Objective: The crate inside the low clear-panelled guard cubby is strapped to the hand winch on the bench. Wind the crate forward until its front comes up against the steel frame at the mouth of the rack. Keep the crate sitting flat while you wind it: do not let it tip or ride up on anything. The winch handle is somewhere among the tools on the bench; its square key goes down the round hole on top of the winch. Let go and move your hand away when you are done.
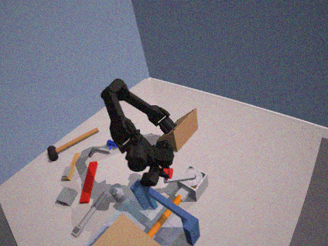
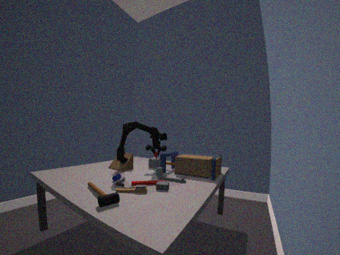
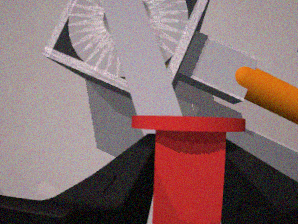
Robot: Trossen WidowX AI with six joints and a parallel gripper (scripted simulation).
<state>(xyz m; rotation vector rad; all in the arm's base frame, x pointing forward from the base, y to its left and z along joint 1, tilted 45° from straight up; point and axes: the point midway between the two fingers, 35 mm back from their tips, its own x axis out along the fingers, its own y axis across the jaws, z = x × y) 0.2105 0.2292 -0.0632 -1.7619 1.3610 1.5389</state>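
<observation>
Now: gripper tip 9 cm short of the blue steel frame, 7 cm to the right of it and 3 cm above it. The rest, counted from my gripper tip: winch handle (2 cm behind, 1 cm to the left, 3 cm below); red knob (1 cm ahead, 2 cm to the right); grey winch (8 cm behind, 4 cm to the left, 10 cm below).
</observation>
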